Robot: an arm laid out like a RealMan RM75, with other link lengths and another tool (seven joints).
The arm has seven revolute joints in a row. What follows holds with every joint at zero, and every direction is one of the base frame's. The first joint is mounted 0.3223 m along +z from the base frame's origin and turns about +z. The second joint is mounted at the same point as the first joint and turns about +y. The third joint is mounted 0.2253 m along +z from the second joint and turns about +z. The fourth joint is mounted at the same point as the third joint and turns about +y. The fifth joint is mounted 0.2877 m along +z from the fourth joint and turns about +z. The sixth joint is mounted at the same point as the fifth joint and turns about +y. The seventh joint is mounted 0.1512 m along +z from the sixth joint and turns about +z. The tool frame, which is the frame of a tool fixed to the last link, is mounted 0.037 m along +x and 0.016 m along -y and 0.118 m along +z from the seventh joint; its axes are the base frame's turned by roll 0, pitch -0.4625 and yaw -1.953 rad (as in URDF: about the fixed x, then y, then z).
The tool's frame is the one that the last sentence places.
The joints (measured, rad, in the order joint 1, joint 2, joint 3, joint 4, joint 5, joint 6, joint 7), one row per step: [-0.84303, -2.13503, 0.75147, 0.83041, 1.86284, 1.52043, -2.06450]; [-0.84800, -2.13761, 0.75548, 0.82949, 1.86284, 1.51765, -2.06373]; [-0.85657, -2.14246, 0.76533, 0.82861, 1.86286, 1.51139, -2.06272]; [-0.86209, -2.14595, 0.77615, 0.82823, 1.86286, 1.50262, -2.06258]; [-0.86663, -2.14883, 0.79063, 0.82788, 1.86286, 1.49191, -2.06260]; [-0.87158, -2.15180, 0.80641, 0.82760, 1.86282, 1.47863, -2.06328]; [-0.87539, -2.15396, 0.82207, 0.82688, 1.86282, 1.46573, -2.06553]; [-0.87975, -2.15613, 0.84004, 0.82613, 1.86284, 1.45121, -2.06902]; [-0.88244, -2.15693, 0.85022, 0.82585, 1.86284, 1.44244, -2.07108]
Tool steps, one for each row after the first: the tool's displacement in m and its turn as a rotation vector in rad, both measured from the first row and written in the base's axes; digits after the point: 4 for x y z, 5 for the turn. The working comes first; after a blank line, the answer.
Tool pose at each row, in the base's axes (x y z in m, rotation vector in rad; the steps are taken from these numbers as rounded here): [-0.0149, 0.5213, 0.0386, 0.68627, 2.03355, 0.34783]; [-0.0118, 0.5208, 0.0364, 0.69067, 2.03244, 0.34197]; [-0.0061, 0.5198, 0.0318, 0.69942, 2.03189, 0.33043]; [-0.0022, 0.5195, 0.0278, 0.70580, 2.03455, 0.32349]; [0.0012, 0.5193, 0.0231, 0.71285, 2.03996, 0.31581]; [0.0048, 0.5193, 0.0182, 0.72004, 2.04641, 0.30945]; [0.0075, 0.5195, 0.0135, 0.72441, 2.05389, 0.30366]; [0.0106, 0.5196, 0.0082, 0.72887, 2.06263, 0.29694]; [0.0123, 0.5199, 0.0054, 0.73204, 2.06785, 0.29401]

[0.0031, -0.0005, -0.0022, -0.00227, 0.00109, -0.00550]; [0.0088, -0.0015, -0.0068, -0.00658, 0.00480, -0.01584]; [0.0127, -0.0018, -0.0108, -0.00845, 0.01016, -0.02180]; [0.0161, -0.0020, -0.0155, -0.01035, 0.01837, -0.02758]; [0.0197, -0.0020, -0.0204, -0.01116, 0.02741, -0.03256]; [0.0224, -0.0018, -0.0251, -0.01274, 0.03646, -0.03517]; [0.0255, -0.0017, -0.0304, -0.01481, 0.04685, -0.03777]; [0.0272, -0.0014, -0.0332, -0.01506, 0.05305, -0.03922]
